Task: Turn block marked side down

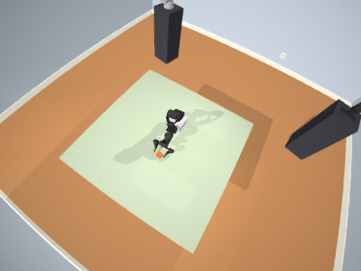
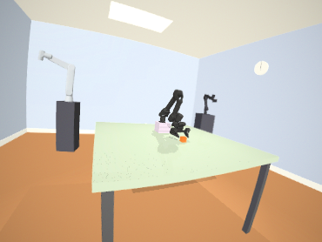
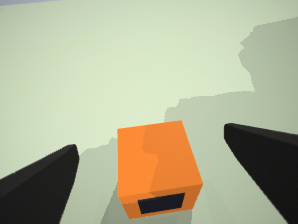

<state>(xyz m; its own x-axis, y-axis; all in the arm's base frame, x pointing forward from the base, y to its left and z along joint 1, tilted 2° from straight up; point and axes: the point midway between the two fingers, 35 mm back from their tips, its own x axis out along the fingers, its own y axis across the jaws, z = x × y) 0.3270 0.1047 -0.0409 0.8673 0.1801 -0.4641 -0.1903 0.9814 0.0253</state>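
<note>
Right now the orange block is 20 mm below my gripper tip and 20 mm behind it.
</note>
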